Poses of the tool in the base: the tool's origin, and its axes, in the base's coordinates. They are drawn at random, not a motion.
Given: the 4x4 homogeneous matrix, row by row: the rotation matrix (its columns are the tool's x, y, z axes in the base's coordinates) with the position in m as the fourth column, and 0 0 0 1 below. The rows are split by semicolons.
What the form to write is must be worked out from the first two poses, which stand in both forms.
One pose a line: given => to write
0.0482, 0.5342, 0.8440, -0.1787; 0.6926, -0.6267, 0.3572, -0.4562; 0.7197, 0.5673, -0.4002, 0.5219; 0, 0, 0, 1 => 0.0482, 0.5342, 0.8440, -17.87; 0.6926, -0.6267, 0.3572, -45.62; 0.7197, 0.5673, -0.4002, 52.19; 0, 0, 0, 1
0.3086, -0.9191, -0.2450, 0.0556; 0.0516, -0.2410, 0.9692, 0.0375; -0.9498, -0.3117, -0.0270, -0.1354; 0, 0, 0, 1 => 0.3086, -0.9191, -0.2450, 5.56; 0.0516, -0.2410, 0.9692, 3.75; -0.9498, -0.3117, -0.0270, -13.54; 0, 0, 0, 1
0.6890, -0.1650, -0.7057, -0.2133; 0.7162, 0.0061, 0.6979, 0.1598; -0.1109, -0.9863, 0.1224, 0.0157; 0, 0, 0, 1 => 0.6890, -0.1650, -0.7057, -21.33; 0.7162, 0.0061, 0.6979, 15.98; -0.1109, -0.9863, 0.1224, 1.57; 0, 0, 0, 1
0.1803, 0.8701, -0.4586, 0.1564; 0.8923, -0.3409, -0.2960, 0.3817; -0.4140, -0.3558, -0.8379, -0.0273; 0, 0, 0, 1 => 0.1803, 0.8701, -0.4586, 15.64; 0.8923, -0.3409, -0.2960, 38.17; -0.4140, -0.3558, -0.8379, -2.73; 0, 0, 0, 1
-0.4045, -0.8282, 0.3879, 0.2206; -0.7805, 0.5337, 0.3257, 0.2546; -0.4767, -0.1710, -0.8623, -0.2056; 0, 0, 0, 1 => -0.4045, -0.8282, 0.3879, 22.06; -0.7805, 0.5337, 0.3257, 25.46; -0.4767, -0.1710, -0.8623, -20.56; 0, 0, 0, 1
